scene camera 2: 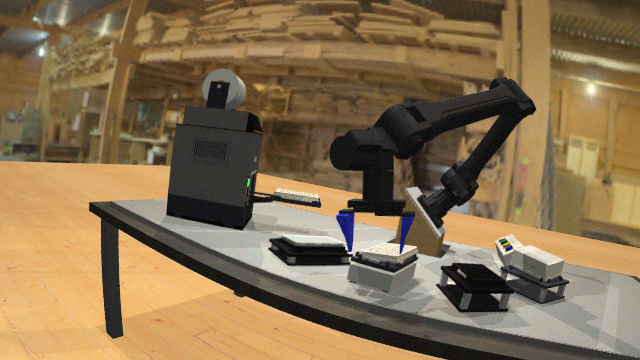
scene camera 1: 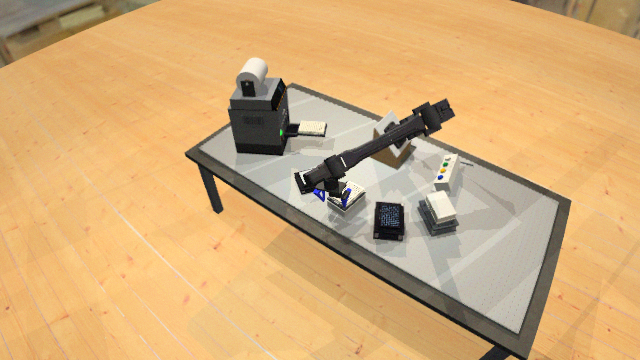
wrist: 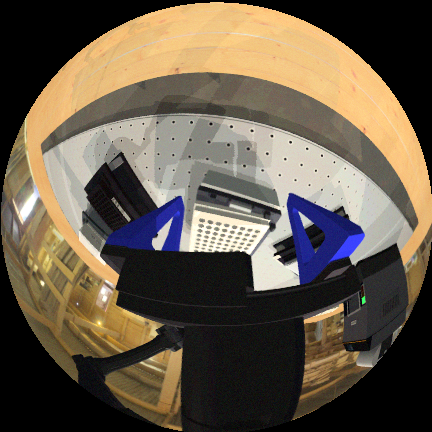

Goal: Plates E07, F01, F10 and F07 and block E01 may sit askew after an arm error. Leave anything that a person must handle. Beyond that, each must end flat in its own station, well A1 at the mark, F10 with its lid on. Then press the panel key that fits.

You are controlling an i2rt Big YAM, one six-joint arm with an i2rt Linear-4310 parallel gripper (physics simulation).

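My gripper is open and empty, low over a cream well plate. This plate looks tilted on its light grey station. A black plate lies on a black stand. A white block-like piece sits on a dark grey stand. A pale plate lies on a low black station, partly hidden by the arm in scene camera 1. Another cream plate is on the machine's tray. Labels are unreadable.
A dark machine with a white roll and a green light stands at the left. A white key panel has green, yellow and blue keys. The arm's wooden base stands behind the stations.
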